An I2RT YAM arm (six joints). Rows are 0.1 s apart.
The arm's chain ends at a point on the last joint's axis. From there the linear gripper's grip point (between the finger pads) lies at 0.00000 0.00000 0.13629 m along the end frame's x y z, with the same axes.
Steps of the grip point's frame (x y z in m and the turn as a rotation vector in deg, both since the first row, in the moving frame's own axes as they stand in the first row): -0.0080 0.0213 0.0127 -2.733 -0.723 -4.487; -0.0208 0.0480 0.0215 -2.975 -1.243 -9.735; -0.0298 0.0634 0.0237 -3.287 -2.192 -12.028; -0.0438 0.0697 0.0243 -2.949 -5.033 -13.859; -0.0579 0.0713 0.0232 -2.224 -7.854 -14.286; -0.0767 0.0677 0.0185 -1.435 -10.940 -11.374
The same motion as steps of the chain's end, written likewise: -0.0065 0.0147 0.0129 -2.733 -0.723 -4.487; -0.0185 0.0407 0.0217 -2.975 -1.243 -9.735; -0.0254 0.0551 0.0240 -3.287 -2.192 -12.028; -0.0328 0.0613 0.0250 -2.949 -5.033 -13.859; -0.0401 0.0638 0.0246 -2.224 -7.854 -14.286; -0.0513 0.0618 0.0210 -1.435 -10.940 -11.374
